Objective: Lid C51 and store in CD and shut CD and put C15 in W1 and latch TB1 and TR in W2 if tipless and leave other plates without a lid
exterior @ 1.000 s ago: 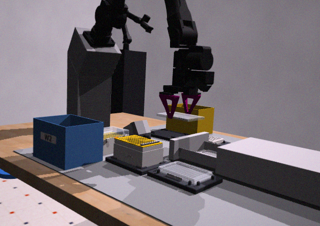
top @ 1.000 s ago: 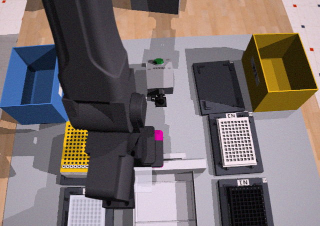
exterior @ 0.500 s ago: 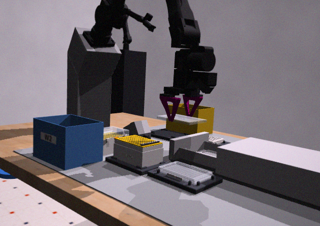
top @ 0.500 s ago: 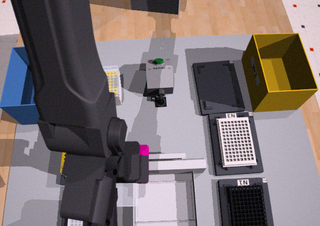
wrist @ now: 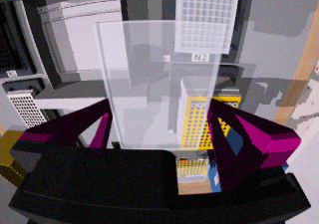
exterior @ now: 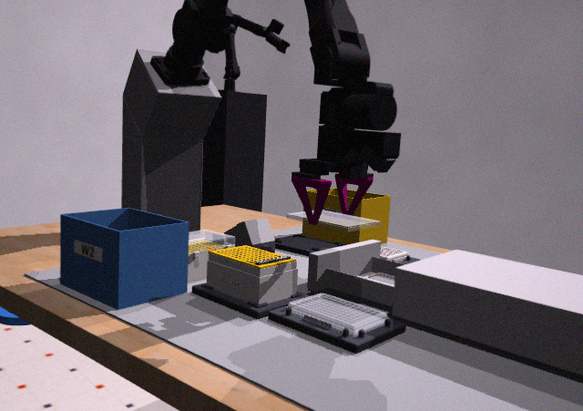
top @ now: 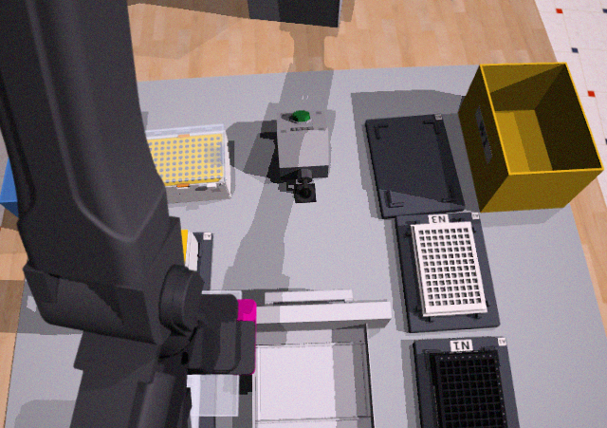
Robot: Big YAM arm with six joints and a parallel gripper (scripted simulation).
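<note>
My hand is 13 cm above the clear plate, 7 cm to the left of it and 7 cm short of it. Also, from my hand: tip rack TR (11 cm behind, 9 cm below, 8 cm to the right); plate lid (right at my hand); nest N2 (14 cm below, 7 cm to the right, 7 cm ahead).
</note>
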